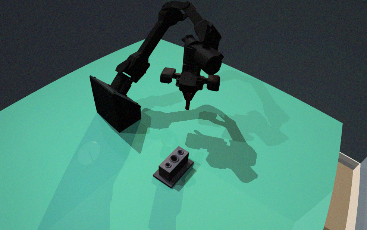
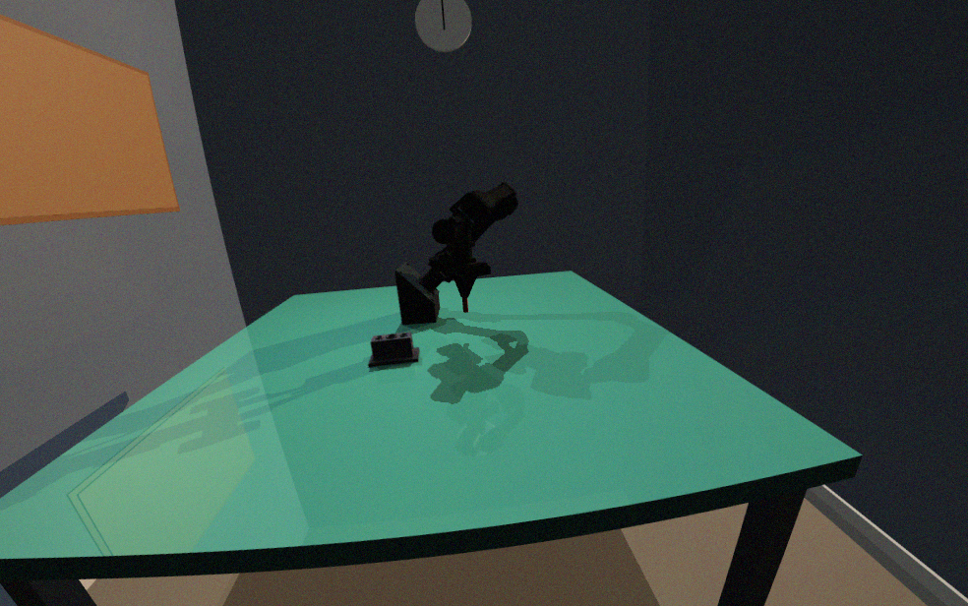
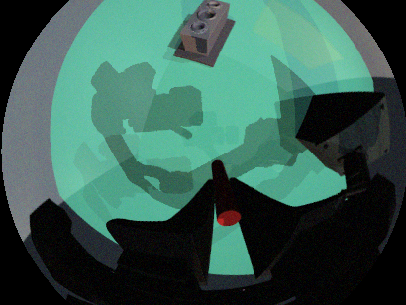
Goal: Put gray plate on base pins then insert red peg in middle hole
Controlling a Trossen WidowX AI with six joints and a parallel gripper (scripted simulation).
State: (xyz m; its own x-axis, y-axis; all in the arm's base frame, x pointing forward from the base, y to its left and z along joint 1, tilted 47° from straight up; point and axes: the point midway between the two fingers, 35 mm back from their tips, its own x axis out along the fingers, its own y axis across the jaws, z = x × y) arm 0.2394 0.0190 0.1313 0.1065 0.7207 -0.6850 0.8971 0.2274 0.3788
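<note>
The gray plate lies 19 cm to the right of my gripper tip, 9 cm ahead of it and 7 cm below it. The rest, counted from my gripper tip: red peg: right at my gripper tip.
</note>
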